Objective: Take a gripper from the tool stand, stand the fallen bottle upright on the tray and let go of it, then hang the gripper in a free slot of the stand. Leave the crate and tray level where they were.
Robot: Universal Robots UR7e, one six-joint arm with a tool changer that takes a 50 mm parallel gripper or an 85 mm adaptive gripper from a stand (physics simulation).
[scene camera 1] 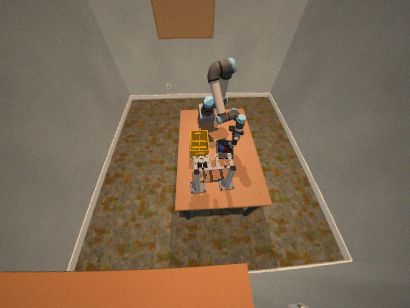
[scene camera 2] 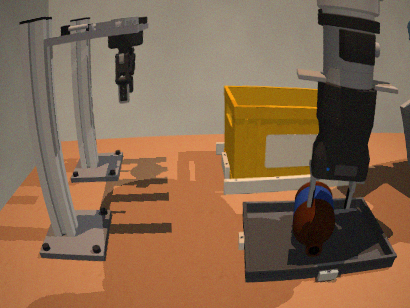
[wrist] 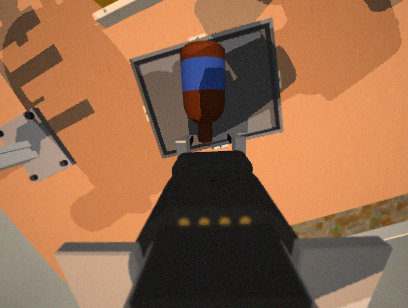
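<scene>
The brown bottle with a blue label lies on its side in the dark tray. In the wrist view its neck points toward my gripper. My gripper is the parallel one and is open. In the wrist view its fingertips appear on either side of the neck, with gaps; I cannot tell their exact height. In scene camera 2 one finger overlaps the bottle. The tool stand is at the left in scene camera 2, with the other gripper hanging on it.
The yellow crate stands behind the tray in scene camera 2, with white locating bars at its base. A foot plate of the stand shows at the left in the wrist view. Small white blocks sit against the tray.
</scene>
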